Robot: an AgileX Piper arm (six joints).
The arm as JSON. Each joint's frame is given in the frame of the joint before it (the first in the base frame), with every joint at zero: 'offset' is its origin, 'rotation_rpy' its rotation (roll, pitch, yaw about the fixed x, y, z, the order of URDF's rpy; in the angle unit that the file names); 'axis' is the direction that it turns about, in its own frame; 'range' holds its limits. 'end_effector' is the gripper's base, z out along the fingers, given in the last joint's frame.
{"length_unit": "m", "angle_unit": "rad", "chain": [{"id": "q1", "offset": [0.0, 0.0, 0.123], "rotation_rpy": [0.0, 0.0, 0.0], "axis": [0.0, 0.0, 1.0], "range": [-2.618, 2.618]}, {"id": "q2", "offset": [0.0, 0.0, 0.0], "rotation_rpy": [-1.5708, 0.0, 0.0], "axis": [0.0, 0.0, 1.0], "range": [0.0, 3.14]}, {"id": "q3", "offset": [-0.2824, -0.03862, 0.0], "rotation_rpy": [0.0, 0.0, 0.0], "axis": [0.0, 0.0, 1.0], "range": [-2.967, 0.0]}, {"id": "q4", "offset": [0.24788, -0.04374, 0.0], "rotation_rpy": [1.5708, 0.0, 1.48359], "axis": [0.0, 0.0, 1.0], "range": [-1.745, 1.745]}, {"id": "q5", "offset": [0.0, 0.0, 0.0], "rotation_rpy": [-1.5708, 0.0, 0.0], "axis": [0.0, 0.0, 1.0], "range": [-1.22, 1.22]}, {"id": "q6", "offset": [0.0, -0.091, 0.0], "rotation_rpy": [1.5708, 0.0, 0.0], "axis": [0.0, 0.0, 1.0], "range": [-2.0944, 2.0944]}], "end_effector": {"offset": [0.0, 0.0, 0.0], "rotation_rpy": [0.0, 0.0, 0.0]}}
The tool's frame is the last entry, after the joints.
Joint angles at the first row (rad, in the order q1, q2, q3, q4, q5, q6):
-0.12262, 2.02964, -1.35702, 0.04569, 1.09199, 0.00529
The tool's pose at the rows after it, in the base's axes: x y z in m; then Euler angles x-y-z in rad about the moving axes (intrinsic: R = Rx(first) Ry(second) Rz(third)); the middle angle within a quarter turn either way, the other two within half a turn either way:
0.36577 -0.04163 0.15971 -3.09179 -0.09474 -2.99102
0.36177 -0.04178 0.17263 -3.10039 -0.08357 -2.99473
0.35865 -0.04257 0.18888 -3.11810 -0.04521 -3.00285
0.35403 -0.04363 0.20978 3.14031 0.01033 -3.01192
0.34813 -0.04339 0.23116 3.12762 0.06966 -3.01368
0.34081 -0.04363 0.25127 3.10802 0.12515 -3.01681
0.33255 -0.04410 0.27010 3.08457 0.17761 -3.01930
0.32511 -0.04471 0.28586 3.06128 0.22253 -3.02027
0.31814 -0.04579 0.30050 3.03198 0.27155 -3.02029
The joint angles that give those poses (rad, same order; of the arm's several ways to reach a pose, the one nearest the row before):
-0.12263, 1.99975, -1.35701, 0.04190, 1.11581, 0.00528
-0.12261, 1.96368, -1.35494, 0.03365, 1.13750, 0.00705
-0.12262, 1.91888, -1.35494, 0.01954, 1.14189, 0.00704
-0.12262, 1.86063, -1.35494, 0.00000, 1.14191, 0.00705
-0.12262, 1.80023, -1.35496, -0.00584, 1.14190, 0.00705
-0.12262, 1.74114, -1.35328, -0.01955, 1.14188, 0.00705
-0.12260, 1.68412, -1.35108, -0.03746, 1.14189, 0.00706
-0.12262, 1.63685, -1.35110, -0.05573, 1.14189, 0.00704
-0.12263, 1.59275, -1.35111, -0.07930, 1.13397, 0.00703

